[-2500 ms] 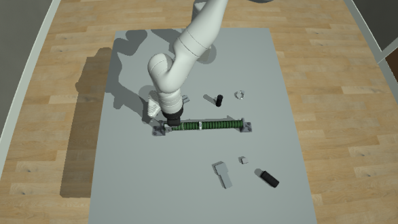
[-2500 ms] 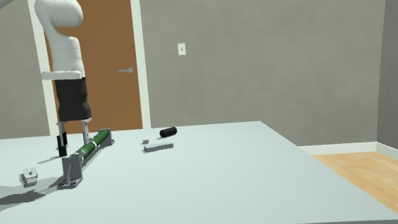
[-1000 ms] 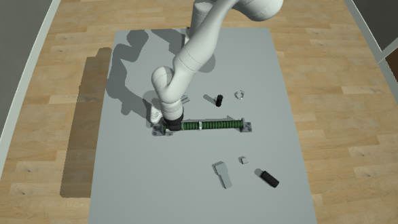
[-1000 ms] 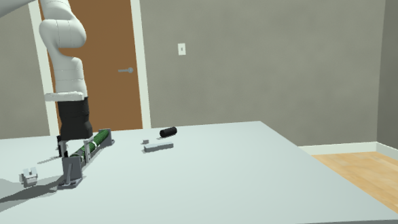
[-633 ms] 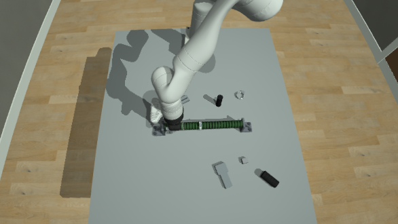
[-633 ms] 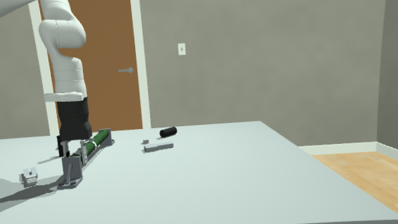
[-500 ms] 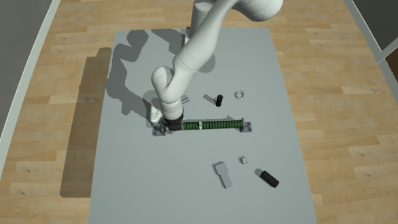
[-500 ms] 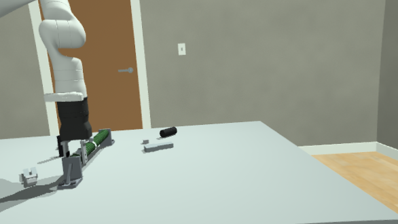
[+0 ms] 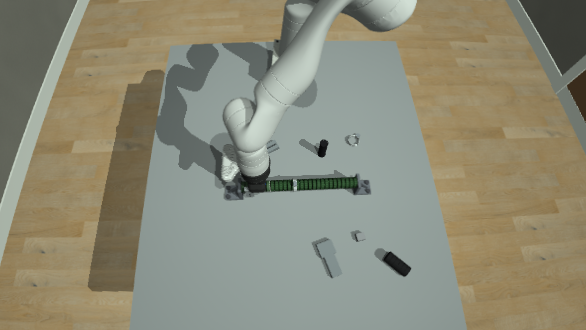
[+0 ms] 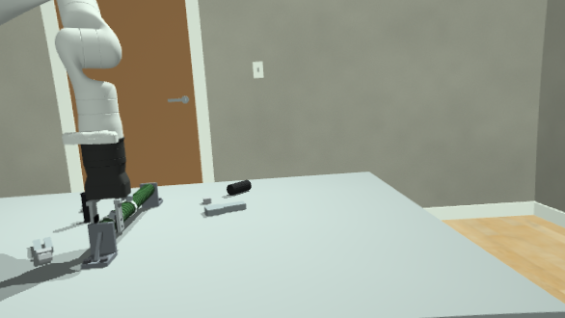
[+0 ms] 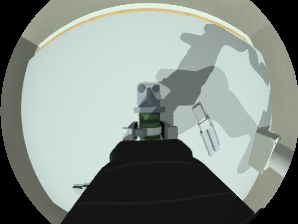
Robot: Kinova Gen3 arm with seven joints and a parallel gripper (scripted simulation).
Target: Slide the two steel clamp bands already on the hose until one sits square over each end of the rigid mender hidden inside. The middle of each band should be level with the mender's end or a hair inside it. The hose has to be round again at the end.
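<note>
Now: hand 12 cm past the grey stepped tool, 4 cm to the right of it and 5 cm above it. The rest, counted from my hand: small grey cube 20 cm ahead, 28 cm to the left, 5 cm below; black cylinder 8 cm behind, 24 cm to the left, 2 cm below.
</note>
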